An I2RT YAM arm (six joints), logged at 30 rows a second.
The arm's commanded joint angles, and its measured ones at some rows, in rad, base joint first. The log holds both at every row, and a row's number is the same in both.
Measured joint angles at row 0: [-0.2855 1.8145 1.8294 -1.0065 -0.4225 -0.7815]
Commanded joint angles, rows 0 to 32: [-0.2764 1.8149 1.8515 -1.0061 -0.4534 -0.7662]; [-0.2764 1.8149 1.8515 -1.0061 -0.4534 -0.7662]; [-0.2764 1.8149 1.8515 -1.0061 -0.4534 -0.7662]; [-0.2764 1.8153 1.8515 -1.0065 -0.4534 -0.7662]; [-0.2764 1.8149 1.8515 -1.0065 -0.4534 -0.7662]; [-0.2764 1.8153 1.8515 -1.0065 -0.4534 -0.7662]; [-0.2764 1.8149 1.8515 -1.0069 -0.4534 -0.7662]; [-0.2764 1.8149 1.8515 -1.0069 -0.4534 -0.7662]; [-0.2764 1.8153 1.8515 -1.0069 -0.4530 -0.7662]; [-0.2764 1.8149 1.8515 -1.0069 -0.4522 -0.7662]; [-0.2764 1.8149 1.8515 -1.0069 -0.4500 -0.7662]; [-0.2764 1.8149 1.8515 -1.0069 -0.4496 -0.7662]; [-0.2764 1.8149 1.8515 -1.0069 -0.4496 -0.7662]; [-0.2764 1.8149 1.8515 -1.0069 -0.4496 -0.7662]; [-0.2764 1.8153 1.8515 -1.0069 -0.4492 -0.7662]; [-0.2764 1.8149 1.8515 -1.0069 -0.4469 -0.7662]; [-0.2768 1.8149 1.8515 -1.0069 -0.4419 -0.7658]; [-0.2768 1.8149 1.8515 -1.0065 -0.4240 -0.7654]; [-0.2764 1.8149 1.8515 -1.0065 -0.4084 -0.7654]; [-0.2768 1.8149 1.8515 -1.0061 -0.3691 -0.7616]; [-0.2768 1.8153 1.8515 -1.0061 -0.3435 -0.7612]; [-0.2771 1.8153 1.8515 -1.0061 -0.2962 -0.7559]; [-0.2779 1.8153 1.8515 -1.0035 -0.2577 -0.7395]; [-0.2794 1.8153 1.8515 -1.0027 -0.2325 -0.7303]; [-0.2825 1.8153 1.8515 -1.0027 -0.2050 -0.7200]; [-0.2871 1.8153 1.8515 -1.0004 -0.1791 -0.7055]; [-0.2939 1.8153 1.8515 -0.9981 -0.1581 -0.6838]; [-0.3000 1.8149 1.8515 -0.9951 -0.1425 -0.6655]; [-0.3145 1.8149 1.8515 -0.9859 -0.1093 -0.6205]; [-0.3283 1.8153 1.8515 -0.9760 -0.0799 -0.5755]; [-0.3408 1.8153 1.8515 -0.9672 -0.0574 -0.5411]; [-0.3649 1.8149 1.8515 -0.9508 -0.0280 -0.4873]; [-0.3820 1.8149 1.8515 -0.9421 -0.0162 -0.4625]
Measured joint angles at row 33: [-0.3122 1.8145 1.8294 -0.9752 -0.1558 -0.6472]
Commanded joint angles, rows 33 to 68: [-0.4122 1.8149 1.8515 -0.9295 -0.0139 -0.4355]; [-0.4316 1.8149 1.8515 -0.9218 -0.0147 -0.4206]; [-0.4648 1.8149 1.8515 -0.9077 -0.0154 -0.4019]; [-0.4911 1.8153 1.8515 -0.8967 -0.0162 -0.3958]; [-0.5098 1.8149 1.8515 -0.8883 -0.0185 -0.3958]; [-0.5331 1.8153 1.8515 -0.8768 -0.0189 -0.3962]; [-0.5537 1.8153 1.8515 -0.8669 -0.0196 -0.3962]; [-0.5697 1.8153 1.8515 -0.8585 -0.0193 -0.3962]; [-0.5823 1.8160 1.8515 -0.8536 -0.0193 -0.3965]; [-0.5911 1.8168 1.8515 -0.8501 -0.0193 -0.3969]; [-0.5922 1.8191 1.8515 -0.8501 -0.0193 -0.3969]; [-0.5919 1.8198 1.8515 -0.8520 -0.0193 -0.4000]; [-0.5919 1.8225 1.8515 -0.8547 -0.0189 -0.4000]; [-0.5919 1.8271 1.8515 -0.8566 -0.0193 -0.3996]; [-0.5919 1.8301 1.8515 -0.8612 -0.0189 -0.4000]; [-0.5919 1.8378 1.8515 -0.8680 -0.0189 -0.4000]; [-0.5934 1.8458 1.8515 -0.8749 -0.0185 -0.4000]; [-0.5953 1.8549 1.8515 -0.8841 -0.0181 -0.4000]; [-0.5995 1.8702 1.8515 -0.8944 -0.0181 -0.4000]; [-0.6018 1.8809 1.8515 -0.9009 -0.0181 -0.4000]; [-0.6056 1.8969 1.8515 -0.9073 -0.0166 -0.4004]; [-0.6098 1.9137 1.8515 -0.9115 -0.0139 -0.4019]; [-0.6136 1.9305 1.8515 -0.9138 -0.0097 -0.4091]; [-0.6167 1.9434 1.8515 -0.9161 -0.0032 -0.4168]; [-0.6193 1.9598 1.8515 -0.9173 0.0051 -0.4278]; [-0.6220 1.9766 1.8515 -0.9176 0.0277 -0.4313]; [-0.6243 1.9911 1.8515 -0.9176 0.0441 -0.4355]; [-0.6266 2.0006 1.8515 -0.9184 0.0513 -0.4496]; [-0.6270 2.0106 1.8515 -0.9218 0.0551 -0.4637]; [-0.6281 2.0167 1.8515 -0.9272 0.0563 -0.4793]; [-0.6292 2.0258 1.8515 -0.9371 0.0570 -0.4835]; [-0.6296 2.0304 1.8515 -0.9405 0.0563 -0.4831]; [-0.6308 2.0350 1.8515 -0.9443 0.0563 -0.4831]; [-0.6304 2.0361 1.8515 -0.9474 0.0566 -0.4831]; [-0.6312 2.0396 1.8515 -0.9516 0.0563 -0.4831]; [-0.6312 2.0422 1.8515 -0.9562 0.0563 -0.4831]
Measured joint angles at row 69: [-0.6258 2.0331 1.8309 -0.9474 0.0349 -0.4622]
